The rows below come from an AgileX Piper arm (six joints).
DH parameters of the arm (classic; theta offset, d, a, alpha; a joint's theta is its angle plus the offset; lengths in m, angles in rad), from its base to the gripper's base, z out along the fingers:
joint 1: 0 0.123 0 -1.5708
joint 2: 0.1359 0 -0.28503 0
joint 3: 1.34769 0 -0.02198 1.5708
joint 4: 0 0.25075 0 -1.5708
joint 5: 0 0 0 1.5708
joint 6: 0 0.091 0 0
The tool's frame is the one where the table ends.
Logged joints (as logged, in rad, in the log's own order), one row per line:
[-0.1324, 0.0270, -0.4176, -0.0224, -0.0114, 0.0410]
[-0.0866, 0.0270, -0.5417, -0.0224, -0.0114, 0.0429]
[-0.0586, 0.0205, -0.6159, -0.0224, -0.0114, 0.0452]
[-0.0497, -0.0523, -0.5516, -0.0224, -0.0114, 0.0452]
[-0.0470, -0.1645, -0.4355, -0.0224, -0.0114, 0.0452]
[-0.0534, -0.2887, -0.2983, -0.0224, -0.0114, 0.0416]
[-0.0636, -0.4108, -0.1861, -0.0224, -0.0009, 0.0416]
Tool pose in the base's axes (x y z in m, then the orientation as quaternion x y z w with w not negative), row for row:
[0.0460, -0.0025, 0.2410, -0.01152, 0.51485, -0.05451, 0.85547]
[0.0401, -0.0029, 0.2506, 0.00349, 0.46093, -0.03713, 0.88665]
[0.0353, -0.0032, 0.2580, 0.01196, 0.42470, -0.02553, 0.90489]
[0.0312, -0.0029, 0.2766, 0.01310, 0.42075, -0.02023, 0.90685]
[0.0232, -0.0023, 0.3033, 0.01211, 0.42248, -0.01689, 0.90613]
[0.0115, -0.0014, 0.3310, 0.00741, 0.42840, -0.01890, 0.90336]
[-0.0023, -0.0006, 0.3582, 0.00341, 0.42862, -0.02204, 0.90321]
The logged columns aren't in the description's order. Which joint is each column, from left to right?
Columns, left to right: joint 6, joint 3, joint 5, joint 1, joint 2, joint 4.
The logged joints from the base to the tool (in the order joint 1, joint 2, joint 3, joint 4, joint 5, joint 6), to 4 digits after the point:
[-0.0224, -0.0114, 0.0270, 0.0410, -0.4176, -0.1324]
[-0.0224, -0.0114, 0.0270, 0.0429, -0.5417, -0.0866]
[-0.0224, -0.0114, 0.0205, 0.0452, -0.6159, -0.0586]
[-0.0224, -0.0114, -0.0523, 0.0452, -0.5516, -0.0497]
[-0.0224, -0.0114, -0.1645, 0.0452, -0.4355, -0.0470]
[-0.0224, -0.0114, -0.2887, 0.0416, -0.2983, -0.0534]
[-0.0224, -0.0009, -0.4108, 0.0416, -0.1861, -0.0636]

